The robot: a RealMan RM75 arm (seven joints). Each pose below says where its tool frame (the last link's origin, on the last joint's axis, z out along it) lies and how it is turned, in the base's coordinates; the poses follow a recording.
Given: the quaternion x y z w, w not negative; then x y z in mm.
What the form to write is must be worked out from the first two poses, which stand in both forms.
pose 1, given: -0.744 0.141 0.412 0.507 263 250 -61
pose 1, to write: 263 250 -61 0.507 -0.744 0.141 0.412
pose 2, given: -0.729 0.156 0.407 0.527 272 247 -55
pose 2, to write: 272 247 -55 0.527 -0.729 0.156 0.407
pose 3, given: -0.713 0.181 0.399 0.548 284 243 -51
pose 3, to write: 284 243 -51 0.548 -0.713 0.181 0.399
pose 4, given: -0.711 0.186 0.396 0.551 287 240 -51
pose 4, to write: 287 240 -51 0.551 -0.711 0.186 0.396
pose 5, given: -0.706 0.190 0.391 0.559 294 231 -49
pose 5, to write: 294 231 -49 0.559 -0.706 0.190 0.391
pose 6, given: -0.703 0.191 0.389 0.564 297 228 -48
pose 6, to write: 297 228 -48 0.564 -0.703 0.191 0.389
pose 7, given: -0.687 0.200 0.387 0.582 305 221 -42
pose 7, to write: 305 221 -42 0.582 -0.687 0.200 0.387
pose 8, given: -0.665 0.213 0.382 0.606 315 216 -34
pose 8, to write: 315 216 -34 0.606 -0.665 0.213 0.382
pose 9, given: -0.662 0.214 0.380 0.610 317 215 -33
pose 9, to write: 317 215 -33 0.610 -0.662 0.214 0.380
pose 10, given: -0.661 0.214 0.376 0.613 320 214 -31
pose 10, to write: 320 214 -31 0.613 -0.661 0.214 0.376
